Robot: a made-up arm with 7 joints.
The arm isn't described. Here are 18 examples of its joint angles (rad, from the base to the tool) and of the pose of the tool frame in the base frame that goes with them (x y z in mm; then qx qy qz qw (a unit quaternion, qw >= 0)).
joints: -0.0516 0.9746 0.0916 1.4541 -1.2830 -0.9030 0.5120
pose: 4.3 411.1 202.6 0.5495 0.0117 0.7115 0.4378
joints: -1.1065 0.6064 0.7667 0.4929 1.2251 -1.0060 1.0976
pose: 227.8 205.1 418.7 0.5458 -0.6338 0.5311 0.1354
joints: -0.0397 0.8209 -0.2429 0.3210 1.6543 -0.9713 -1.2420
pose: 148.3 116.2 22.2 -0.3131 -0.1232 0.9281 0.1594
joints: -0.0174 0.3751 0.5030 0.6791 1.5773 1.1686 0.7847
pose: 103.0 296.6 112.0 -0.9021 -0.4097 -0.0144 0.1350
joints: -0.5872 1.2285 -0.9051 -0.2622 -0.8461 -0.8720 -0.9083
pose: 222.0 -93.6 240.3 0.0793 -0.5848 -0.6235 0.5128
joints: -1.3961 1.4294 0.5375 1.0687 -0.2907 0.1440 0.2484
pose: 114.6 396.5 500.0 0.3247 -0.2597 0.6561 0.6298
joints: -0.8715 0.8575 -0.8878 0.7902 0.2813 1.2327 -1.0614
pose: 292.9 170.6 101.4 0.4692 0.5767 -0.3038 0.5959
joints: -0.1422 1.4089 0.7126 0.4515 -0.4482 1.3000 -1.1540
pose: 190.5 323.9 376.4 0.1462 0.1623 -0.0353 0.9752
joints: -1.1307 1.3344 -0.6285 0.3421 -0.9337 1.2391 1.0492
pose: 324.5 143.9 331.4 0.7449 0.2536 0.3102 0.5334
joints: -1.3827 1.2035 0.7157 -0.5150 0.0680 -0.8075 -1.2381
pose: -88.7 -13.5 508.5 -0.8507 0.4686 -0.0075 0.2381
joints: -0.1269 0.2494 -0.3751 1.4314 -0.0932 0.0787 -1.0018
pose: 7.6 103.3 -96.2 -0.0507 0.4274 -0.4724 0.7691
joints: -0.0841 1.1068 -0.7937 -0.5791 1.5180 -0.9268 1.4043
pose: 67.5 -82.7 146.6 0.1517 -0.9100 -0.1724 0.3453
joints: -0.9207 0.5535 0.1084 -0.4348 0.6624 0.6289 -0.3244
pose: 207.8 35.0 522.6 0.6973 -0.3860 0.1299 0.5898
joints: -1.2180 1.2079 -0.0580 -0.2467 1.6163 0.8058 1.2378
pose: 156.8 3.4 527.6 -0.3974 0.2724 -0.7226 0.4957
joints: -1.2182 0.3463 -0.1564 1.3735 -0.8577 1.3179 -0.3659
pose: 308.0 61.9 106.9 -0.1199 0.4309 -0.2504 0.8587
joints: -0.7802 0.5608 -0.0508 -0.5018 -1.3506 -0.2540 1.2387
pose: 188.7 32.3 483.7 -0.2155 -0.2282 0.3576 0.8795
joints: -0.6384 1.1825 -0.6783 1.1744 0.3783 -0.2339 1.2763
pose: 239.4 290.6 152.3 0.9579 -0.1966 0.1358 0.1593
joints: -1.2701 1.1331 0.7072 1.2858 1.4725 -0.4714 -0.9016
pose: 279.2 350.0 323.2 0.7404 0.0748 -0.2945 0.5996
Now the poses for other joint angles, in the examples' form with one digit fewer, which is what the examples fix.
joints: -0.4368 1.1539 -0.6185 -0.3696 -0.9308 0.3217 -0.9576
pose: 246 -90 205 0.039 -0.139 -0.704 0.696
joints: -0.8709 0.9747 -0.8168 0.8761 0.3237 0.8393 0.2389
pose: 324 210 153 0.915 0.269 -0.037 0.298
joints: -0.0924 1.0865 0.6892 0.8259 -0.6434 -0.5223 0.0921
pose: 139 398 356 0.558 -0.228 0.471 0.644
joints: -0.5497 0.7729 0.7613 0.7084 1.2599 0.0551 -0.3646
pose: 234 360 265 0.813 0.218 -0.047 0.537
